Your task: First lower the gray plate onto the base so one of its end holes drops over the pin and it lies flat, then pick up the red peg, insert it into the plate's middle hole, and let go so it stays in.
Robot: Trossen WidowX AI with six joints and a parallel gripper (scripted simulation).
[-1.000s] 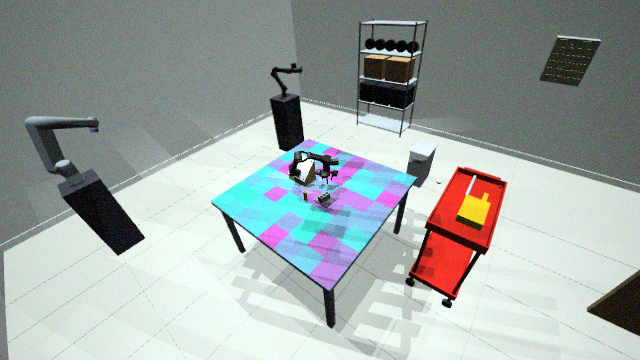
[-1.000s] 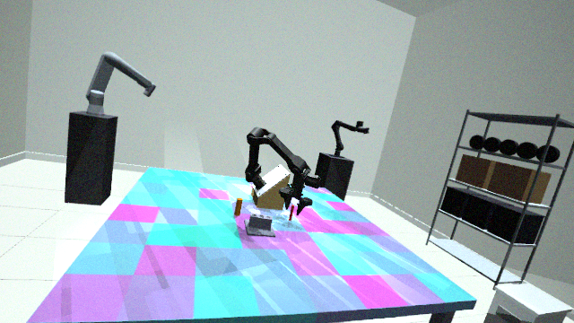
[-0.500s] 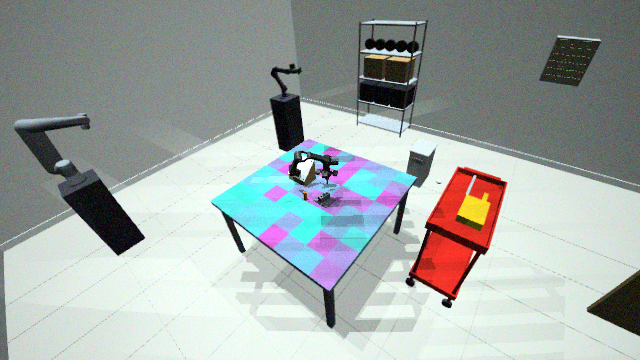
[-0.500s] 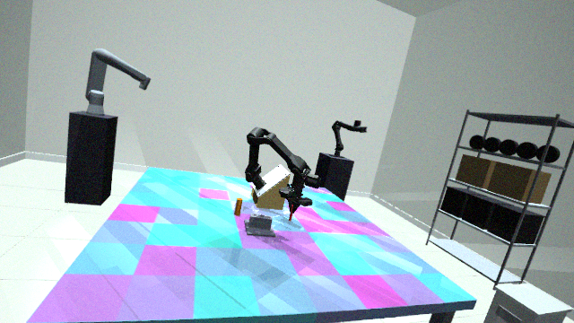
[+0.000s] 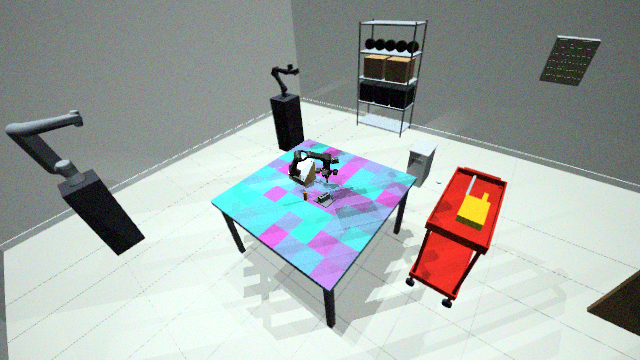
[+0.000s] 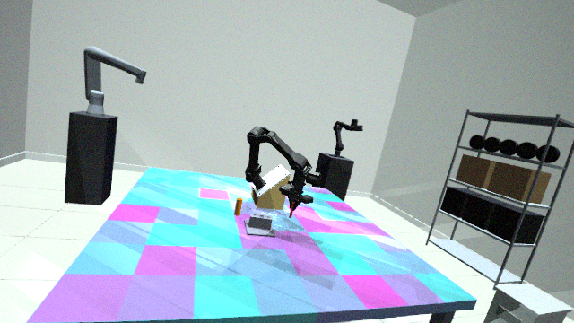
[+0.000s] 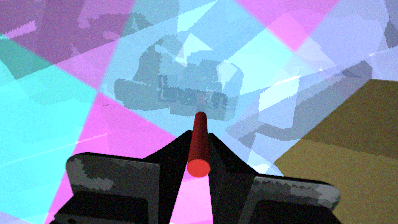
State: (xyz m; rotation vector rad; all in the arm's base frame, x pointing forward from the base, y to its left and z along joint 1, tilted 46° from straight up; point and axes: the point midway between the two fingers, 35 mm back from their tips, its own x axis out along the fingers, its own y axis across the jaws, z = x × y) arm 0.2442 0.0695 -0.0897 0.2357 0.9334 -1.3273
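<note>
Now: the gray plate 18 cm to the right of my gripper tip, 11 cm ahead of it and 1 cm below it. Also, from my gripper tip: short orange cylinder (26 cm to the right, 3 cm behind, 1 cm below); then gray base (17 cm to the right, 11 cm ahead, 5 cm below); then red peg (right at my gripper tip).
</note>
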